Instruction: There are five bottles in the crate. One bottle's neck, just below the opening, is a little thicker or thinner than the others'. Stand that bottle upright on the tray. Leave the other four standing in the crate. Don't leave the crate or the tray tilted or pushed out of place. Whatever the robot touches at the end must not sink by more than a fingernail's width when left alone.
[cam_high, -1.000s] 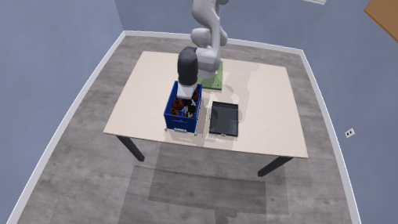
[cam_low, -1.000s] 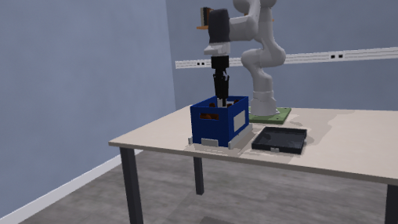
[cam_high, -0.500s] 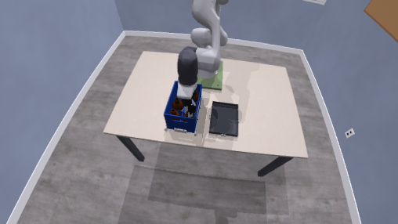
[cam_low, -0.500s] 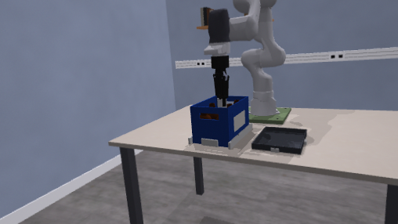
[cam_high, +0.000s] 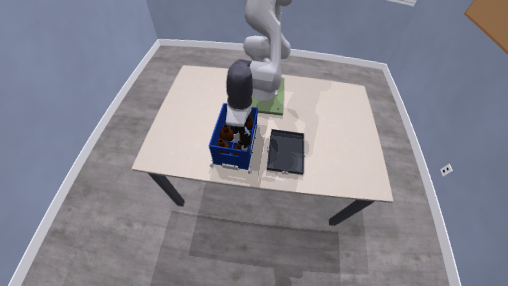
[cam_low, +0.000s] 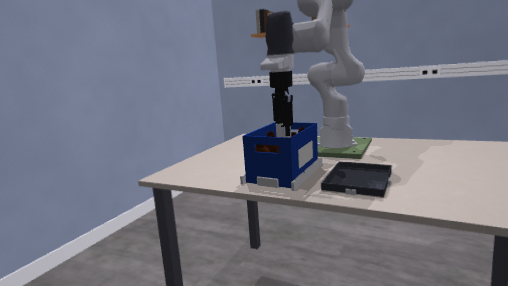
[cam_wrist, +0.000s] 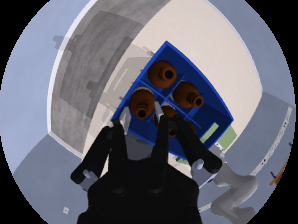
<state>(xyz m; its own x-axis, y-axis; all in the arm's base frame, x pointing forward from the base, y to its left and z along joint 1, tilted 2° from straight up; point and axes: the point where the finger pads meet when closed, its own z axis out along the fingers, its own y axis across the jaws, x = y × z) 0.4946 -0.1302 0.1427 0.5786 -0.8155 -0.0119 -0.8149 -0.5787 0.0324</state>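
Now: hand 10 cm past the blue crate, 9 cm above it and 3 cm to the left of it. Also, from my hand: dark tray 24 cm to the left, 16 cm below, 6 cm behind; then bottle 17 cm behind, 9 cm below, 3 cm to the left.
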